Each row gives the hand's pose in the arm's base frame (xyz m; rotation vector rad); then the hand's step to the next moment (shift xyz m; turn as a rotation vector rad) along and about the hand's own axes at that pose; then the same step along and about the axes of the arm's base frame.
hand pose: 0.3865 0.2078 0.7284 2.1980 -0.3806 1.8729
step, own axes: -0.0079 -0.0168 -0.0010 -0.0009 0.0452 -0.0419
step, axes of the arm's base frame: 0.0036 0.0165 -0.0077 -0.0544 -0.0283 0.0060
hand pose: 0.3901 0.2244 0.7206 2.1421 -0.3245 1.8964
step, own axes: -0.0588 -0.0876 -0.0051 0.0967 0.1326 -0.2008
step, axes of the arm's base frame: 0.0174 0.0838 -0.0619 -0.2202 -0.0561 0.1249
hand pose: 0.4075 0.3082 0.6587 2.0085 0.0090 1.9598
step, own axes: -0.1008 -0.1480 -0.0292 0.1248 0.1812 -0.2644
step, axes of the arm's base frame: -0.0003 0.1229 -0.1335 -0.2916 -0.0807 0.1636
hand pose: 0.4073 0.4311 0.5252 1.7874 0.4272 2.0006
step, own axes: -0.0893 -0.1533 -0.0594 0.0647 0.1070 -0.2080
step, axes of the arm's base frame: -0.0351 0.0906 -0.1599 -0.2228 -0.0496 0.0823
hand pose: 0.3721 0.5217 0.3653 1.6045 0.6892 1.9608
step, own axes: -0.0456 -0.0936 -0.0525 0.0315 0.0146 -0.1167
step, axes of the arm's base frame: -0.0374 0.0355 -0.1046 -0.1211 0.0026 0.0124
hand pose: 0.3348 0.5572 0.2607 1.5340 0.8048 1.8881
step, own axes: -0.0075 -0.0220 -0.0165 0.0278 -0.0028 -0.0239
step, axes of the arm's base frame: -0.0136 0.0072 -0.0240 -0.0283 0.0203 0.0118
